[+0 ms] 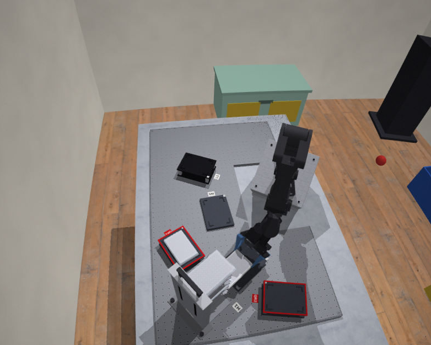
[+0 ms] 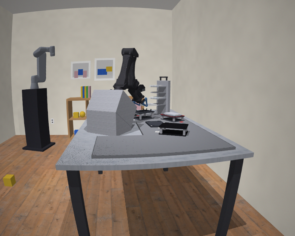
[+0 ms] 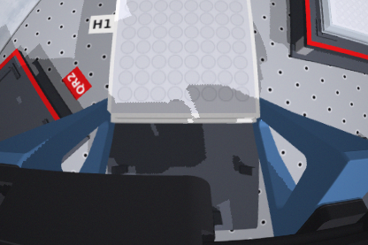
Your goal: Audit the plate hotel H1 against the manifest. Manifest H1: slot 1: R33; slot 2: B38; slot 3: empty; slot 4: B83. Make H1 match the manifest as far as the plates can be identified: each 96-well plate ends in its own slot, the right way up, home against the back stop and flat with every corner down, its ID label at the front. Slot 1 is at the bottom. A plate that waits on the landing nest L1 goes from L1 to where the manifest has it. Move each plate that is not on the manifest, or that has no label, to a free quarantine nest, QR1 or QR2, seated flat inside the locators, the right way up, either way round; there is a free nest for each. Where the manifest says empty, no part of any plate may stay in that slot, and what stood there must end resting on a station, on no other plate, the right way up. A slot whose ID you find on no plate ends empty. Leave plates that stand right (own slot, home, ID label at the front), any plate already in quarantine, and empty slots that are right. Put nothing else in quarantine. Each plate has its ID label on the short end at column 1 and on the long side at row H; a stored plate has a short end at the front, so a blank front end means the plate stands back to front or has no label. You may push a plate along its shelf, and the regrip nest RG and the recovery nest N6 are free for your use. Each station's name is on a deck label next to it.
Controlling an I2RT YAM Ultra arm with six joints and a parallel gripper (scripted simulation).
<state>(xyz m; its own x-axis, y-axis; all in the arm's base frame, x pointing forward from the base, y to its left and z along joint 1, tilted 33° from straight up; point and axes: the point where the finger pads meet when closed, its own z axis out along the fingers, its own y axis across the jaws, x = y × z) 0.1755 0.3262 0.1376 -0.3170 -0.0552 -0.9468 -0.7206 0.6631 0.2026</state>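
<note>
Now: the regrip nest RG 50 mm below my hand. Also, from my hand: H1 deck label: 150 mm to the left, 110 mm below, 10 mm ahead; RG label: 110 mm below, 80 mm to the right, 80 mm behind; white 96-well plate: 40 mm to the left, 40 mm ahead.
</note>
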